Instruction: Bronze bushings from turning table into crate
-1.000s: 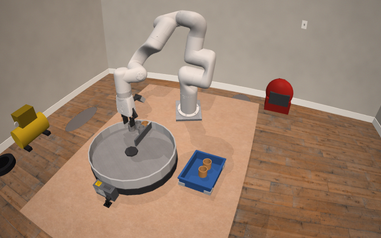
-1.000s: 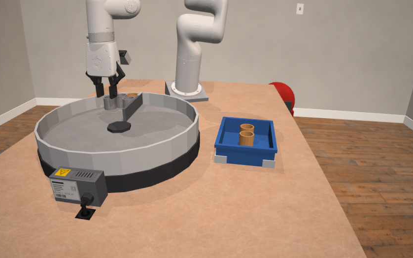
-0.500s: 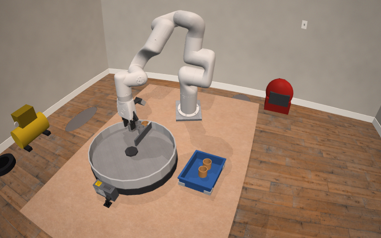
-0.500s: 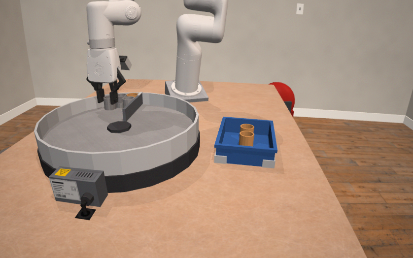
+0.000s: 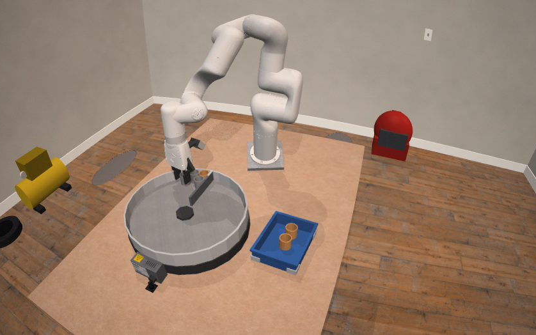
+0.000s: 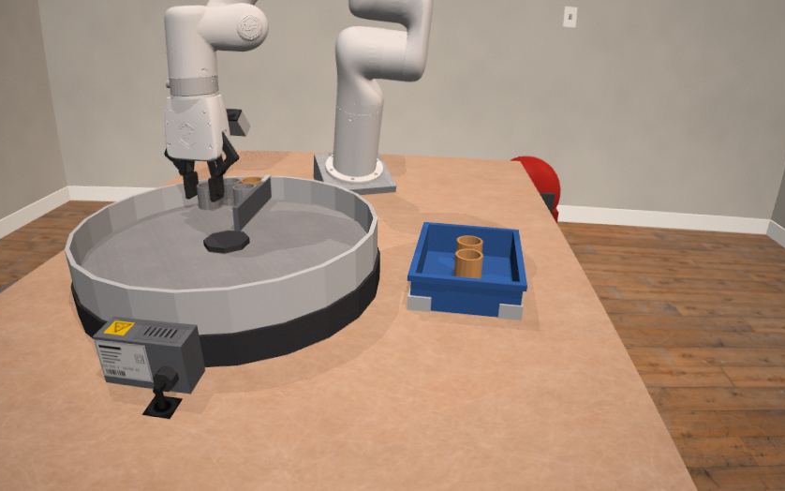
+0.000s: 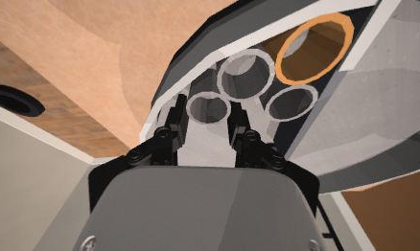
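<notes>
My hand is 150 mm short of the turning table, 80 mm to the right of it and 40 mm above it. Also, from my hand: blue crate: 140 mm ahead, 420 mm to the left, 70 mm below.
</notes>
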